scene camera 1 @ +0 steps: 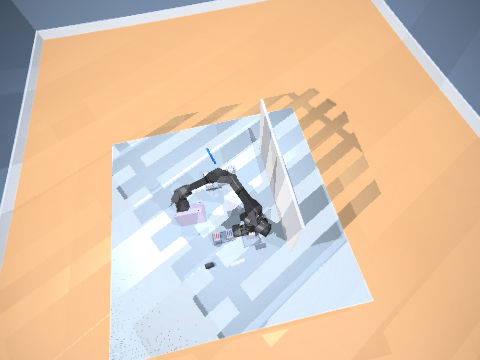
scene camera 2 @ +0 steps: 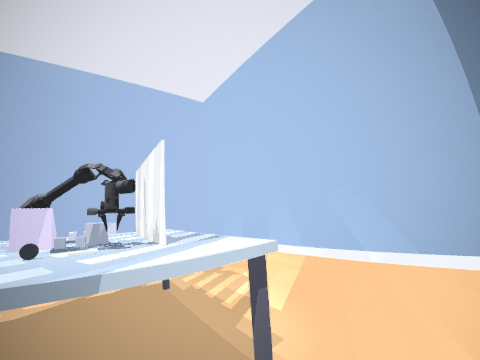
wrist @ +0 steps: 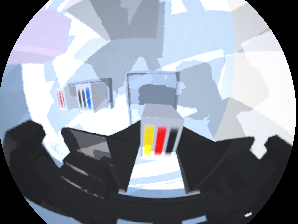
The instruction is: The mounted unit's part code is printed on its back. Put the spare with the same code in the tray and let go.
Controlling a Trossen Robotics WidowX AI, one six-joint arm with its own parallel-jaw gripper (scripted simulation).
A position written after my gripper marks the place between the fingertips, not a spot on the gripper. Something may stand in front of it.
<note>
I see my gripper (wrist: pixel 157 123), a grey tray (wrist: pixel 142 87) and a white upright panel (scene camera 1: pixel 292 224).
The white upright panel shows as well in scene camera 2 (scene camera 2: pixel 150 182).
</note>
